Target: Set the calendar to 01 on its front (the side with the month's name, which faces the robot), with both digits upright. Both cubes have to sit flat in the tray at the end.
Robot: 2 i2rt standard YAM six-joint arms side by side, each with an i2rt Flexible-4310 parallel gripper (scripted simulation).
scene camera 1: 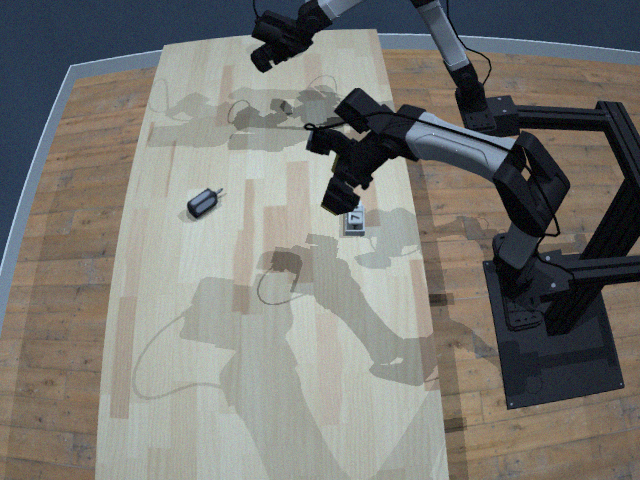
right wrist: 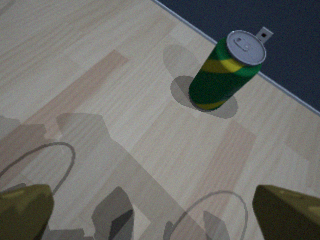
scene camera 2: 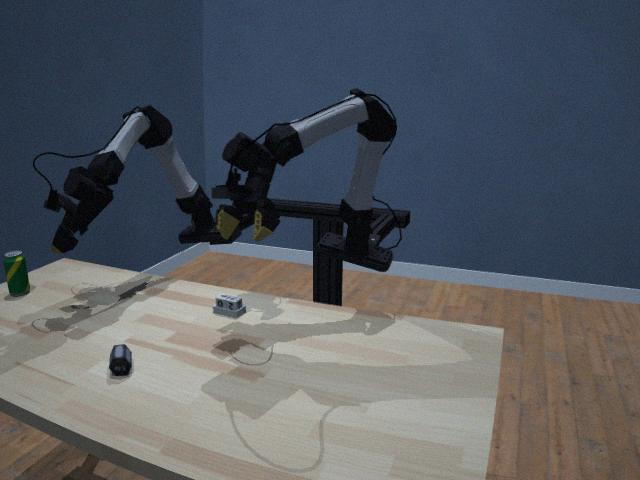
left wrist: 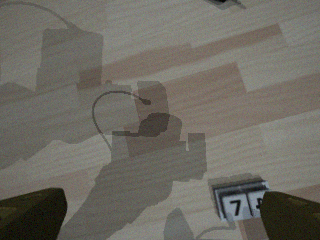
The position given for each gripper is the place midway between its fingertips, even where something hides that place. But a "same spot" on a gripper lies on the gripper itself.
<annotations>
left gripper: scene camera 1; scene camera 2; left wrist 163,199; not seen in the right wrist view (out of frame)
right gripper: scene camera 1; right wrist 154,193; scene camera 2; not seen in the left wrist view (out of frame)
same spot on left gripper: (scene camera 2: 264,213) = (scene camera 1: 325,195)
same spot on right gripper: (scene camera 2: 64,240) = (scene camera 1: 257,63)
</annotations>
